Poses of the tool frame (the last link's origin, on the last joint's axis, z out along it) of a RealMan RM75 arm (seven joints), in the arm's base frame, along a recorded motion.
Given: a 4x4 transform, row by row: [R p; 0 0 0 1], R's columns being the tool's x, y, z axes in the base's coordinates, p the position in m. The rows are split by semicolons.
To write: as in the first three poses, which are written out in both.
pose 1, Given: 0.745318, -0.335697, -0.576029, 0.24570; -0.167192, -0.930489, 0.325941, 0.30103; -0.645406, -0.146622, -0.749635, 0.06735; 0, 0, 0, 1
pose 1, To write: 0.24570, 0.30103, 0.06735, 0.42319, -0.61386, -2.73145
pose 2, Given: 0.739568, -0.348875, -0.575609, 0.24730; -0.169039, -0.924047, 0.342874, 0.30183; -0.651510, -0.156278, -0.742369, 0.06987; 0, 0, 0, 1
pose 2, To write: 0.24730, 0.30183, 0.06987, 0.44078, -0.61335, -2.70892
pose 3, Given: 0.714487, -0.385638, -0.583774, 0.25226; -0.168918, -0.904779, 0.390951, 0.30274; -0.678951, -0.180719, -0.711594, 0.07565; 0, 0, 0, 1
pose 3, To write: 0.25226, 0.30274, 0.07565, 0.49493, -0.62337, -2.63921
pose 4, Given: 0.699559, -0.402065, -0.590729, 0.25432; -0.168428, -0.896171, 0.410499, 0.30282; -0.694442, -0.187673, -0.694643, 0.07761; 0, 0, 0, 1
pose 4, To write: 0.25432, 0.30282, 0.07761, 0.52164, -0.63196, -2.60785
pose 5, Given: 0.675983, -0.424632, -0.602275, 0.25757; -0.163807, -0.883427, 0.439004, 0.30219; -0.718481, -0.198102, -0.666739, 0.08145; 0, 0, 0, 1
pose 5, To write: 0.25757, 0.30219, 0.08145, 0.56088, -0.64635, -2.55931
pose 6, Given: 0.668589, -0.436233, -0.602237, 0.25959; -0.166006, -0.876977, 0.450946, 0.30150; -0.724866, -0.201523, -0.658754, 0.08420; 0, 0, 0, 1
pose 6, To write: 0.25959, 0.30150, 0.08420, 0.57811, -0.64630, -2.54132
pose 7, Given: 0.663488, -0.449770, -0.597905, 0.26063; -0.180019, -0.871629, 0.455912, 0.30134; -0.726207, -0.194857, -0.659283, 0.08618; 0, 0, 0, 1
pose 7, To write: 0.26063, 0.30134, 0.08618, 0.59573, -0.64089, -2.53658
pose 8, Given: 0.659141, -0.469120, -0.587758, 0.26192; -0.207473, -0.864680, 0.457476, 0.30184; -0.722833, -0.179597, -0.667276, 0.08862; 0, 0, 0, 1
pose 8, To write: 0.26192, 0.30184, 0.08862, 0.61854, -0.62828, -2.54061
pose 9, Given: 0.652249, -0.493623, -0.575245, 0.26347; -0.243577, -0.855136, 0.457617, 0.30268; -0.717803, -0.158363, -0.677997, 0.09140; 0, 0, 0, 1
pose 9, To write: 0.26347, 0.30268, 0.09140, 0.64784, -0.61290, -2.54787
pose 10, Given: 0.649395, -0.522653, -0.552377, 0.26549; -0.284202, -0.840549, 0.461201, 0.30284; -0.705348, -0.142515, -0.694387, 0.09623; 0, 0, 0, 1
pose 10, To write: 0.26549, 0.30284, 0.09623, 0.67768, -0.58521, -2.55531
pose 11, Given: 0.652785, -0.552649, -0.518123, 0.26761; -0.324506, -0.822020, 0.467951, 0.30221; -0.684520, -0.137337, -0.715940, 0.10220; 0, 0, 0, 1
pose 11, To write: 0.26761, 0.30221, 0.10220, 0.70252, -0.54465, -2.56268
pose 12, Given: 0.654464, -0.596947, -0.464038, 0.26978; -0.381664, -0.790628, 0.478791, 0.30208; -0.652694, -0.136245, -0.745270, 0.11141; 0, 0, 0, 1
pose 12, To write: 0.26978, 0.30208, 0.11141, 0.73947, -0.48255, -2.57055
